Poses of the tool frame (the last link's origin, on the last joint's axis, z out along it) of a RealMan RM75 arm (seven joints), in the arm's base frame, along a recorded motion.
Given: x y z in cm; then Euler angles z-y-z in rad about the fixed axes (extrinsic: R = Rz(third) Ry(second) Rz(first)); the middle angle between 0 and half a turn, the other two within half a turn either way.
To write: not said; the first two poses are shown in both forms.
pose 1, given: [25.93, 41.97, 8.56, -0.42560, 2.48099, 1.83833]
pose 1, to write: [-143.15, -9.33, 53.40, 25.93, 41.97, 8.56]
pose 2, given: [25.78, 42.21, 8.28, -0.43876, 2.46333, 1.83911]
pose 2, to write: [-142.15, -9.57, 52.78, 25.78, 42.21, 8.28]
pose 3, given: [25.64, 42.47, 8.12, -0.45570, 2.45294, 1.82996]
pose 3, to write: [-141.49, -9.37, 52.32, 25.64, 42.47, 8.12]
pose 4, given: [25.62, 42.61, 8.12, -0.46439, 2.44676, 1.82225]
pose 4, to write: [-141.09, -9.17, 52.23, 25.62, 42.61, 8.12]
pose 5, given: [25.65, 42.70, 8.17, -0.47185, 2.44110, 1.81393]
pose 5, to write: [-140.71, -8.93, 52.23, 25.65, 42.70, 8.17]
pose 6, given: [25.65, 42.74, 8.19, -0.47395, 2.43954, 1.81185]
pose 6, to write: [-140.60, -8.87, 52.21, 25.65, 42.74, 8.19]
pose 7, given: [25.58, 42.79, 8.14, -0.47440, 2.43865, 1.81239]
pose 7, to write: [-140.56, -8.90, 52.17, 25.58, 42.79, 8.14]
